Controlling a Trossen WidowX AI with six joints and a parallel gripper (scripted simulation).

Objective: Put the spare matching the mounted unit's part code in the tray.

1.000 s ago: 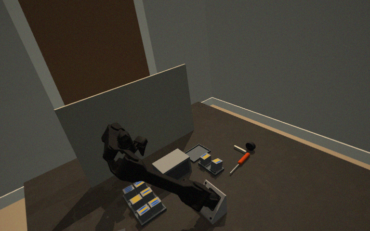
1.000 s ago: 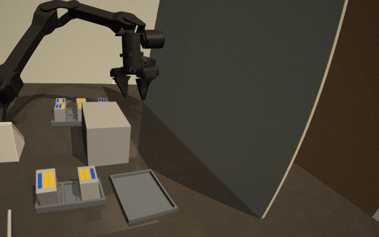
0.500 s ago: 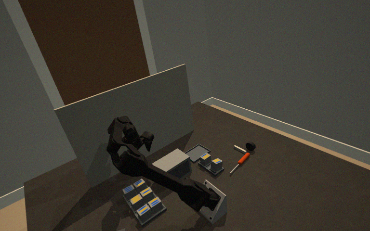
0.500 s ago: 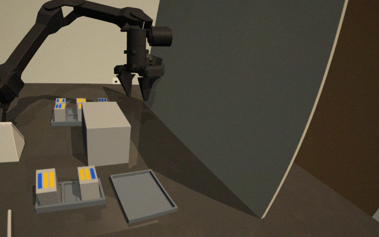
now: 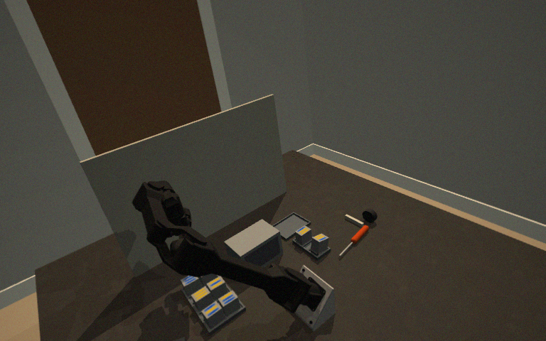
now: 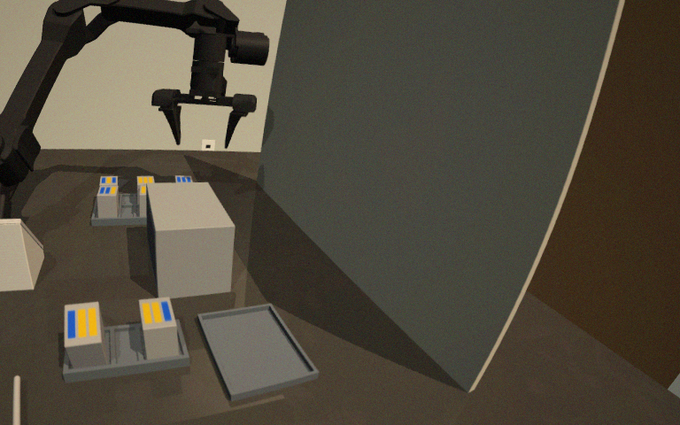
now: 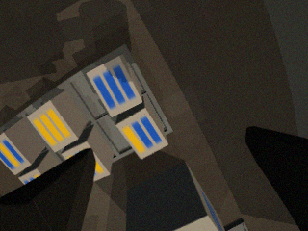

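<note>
Right now my gripper tip is 90 mm above the grey spare, 30 mm to the right of it and 30 mm past it. From my gripper tip the other things lie so: tall grey panel 200 mm ahead, 180 mm to the right, 100 mm above; then grey tray 390 mm to the right, 130 mm below, 10 mm ahead; then mounted unit 190 mm to the right, 80 mm below, 50 mm behind.
</note>
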